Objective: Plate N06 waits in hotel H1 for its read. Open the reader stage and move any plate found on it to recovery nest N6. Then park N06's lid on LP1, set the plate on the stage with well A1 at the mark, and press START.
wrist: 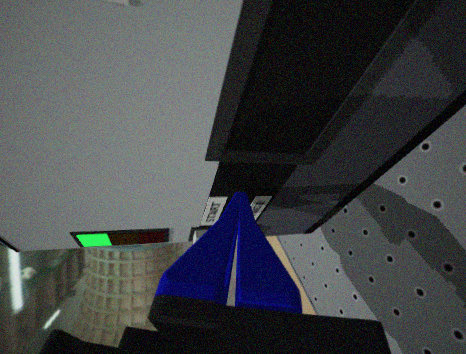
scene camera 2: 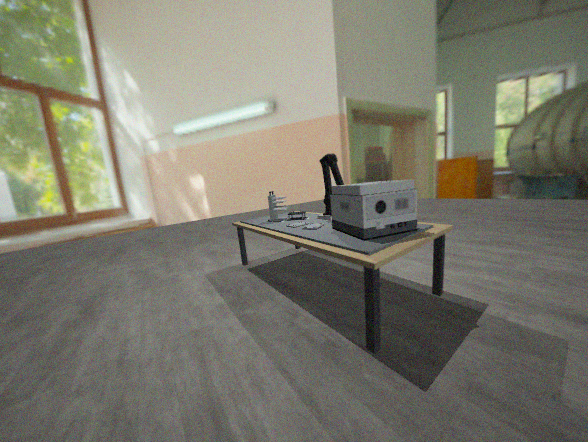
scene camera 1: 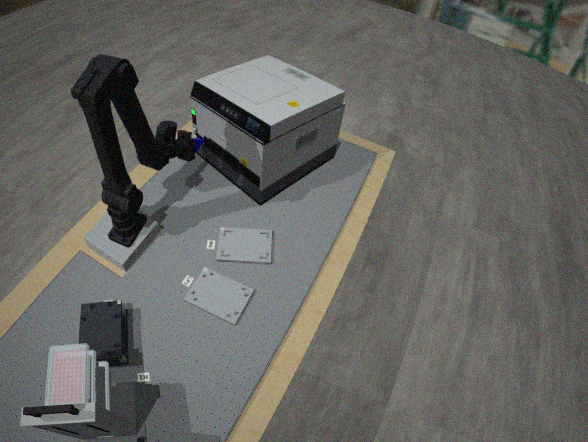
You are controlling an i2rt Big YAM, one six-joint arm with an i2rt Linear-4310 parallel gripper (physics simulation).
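Places are measured from the arm's base along level axes (x ahead, y left, z up), in centimetres.
Where they show: gripper, between the fingertips: (wrist: 240, 198) (scene camera 1: 203, 140); arm's base, origin of its link: (scene camera 2: 330, 214) (scene camera 1: 128, 228).
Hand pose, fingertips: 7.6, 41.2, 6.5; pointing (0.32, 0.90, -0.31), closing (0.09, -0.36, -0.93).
Observation:
Each offset is from my fingertips to the centre of the thing, as dx, dy, dz. "spot": to the spot under its first point.
The reader @(+19.3, +12.2, +5.3) (scene camera 1: 305, 150) (scene camera 2: 375, 205) (wrist: 125, 100) is a white box with a dark base; its status lamp @(-5.1, +2.9, +9.6) (scene camera 1: 193, 112) (wrist: 93, 240) is green. No stage stands out of its dark front slot @(spot: +7.9, -3.7, -0.6) (wrist: 320, 65). My gripper (scene camera 1: 201, 144) (wrist: 240, 198) is shut and empty. Its blue fingertips are at the small panel under the lamp, overlapping the START label @(spot: -1.7, +1.1, +1.4) (wrist: 213, 211) and the STAGE label @(spot: -1.1, +0.8, -2.1) (wrist: 262, 205) in view; the buttons are mostly hidden and contact cannot be told. A pink-welled plate @(+12.8, -89.0, +12.6) (scene camera 1: 67, 375) sits in the hotel @(+14.8, -92.5, +4.4) (scene camera 1: 65, 417) (scene camera 2: 272, 210), beside the H1 label @(spot: +18.6, -79.7, -10.3) (scene camera 1: 143, 377).
Two light-grey flat nests @(spot: +29.1, -31.7, -9.1) (scene camera 1: 245, 245) @(spot: +28.7, -50.3, -9.3) (scene camera 1: 220, 296) lie mid-table; their small labels are too blurred to read. A dark raised stand (scene camera 1: 101, 327) is behind the hotel. The arm's base block (scene camera 1: 95, 244) stands at the table's left edge (scene camera 1: 47, 280).

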